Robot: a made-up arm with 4 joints.
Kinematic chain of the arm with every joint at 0, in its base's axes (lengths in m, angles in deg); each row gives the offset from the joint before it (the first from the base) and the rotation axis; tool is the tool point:
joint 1: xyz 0 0 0.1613 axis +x
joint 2: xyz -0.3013 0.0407 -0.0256 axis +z
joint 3: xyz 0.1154 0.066 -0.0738 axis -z
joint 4: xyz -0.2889 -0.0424 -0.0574 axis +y
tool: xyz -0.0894 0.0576 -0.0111
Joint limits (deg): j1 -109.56..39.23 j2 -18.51..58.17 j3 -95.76..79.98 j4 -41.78..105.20
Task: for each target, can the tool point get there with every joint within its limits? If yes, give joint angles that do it. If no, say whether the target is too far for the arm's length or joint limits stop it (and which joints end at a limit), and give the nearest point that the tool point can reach.
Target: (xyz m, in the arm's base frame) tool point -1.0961 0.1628 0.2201
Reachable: no: too far | nearest point -0.6741 0.2190 0.1599 | short by 0.430 m
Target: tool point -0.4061 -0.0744 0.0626
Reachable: yes | joints 19.69 -1.40 -47.32 88.00
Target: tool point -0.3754 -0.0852 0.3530
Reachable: yes | joints -97.09 47.34 -28.53 39.75
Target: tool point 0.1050 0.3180 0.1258
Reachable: no: joint limits stop it (at a limit: joint 2, joint 3) | nearest point -0.1137 0.3513 0.1221 | short by 0.221 m
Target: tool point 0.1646 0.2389 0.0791
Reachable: no: joint limits stop it (at a limit: joint 1, joint 2, joint 3) | nearest point 0.0313 0.1176 0.0113 | short by 0.193 m
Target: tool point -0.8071 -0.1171 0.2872
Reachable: no: joint limits stop it (at a limit: joint 1, joint 2) | nearest point -0.6364 -0.1482 0.2085 | short by 0.191 m
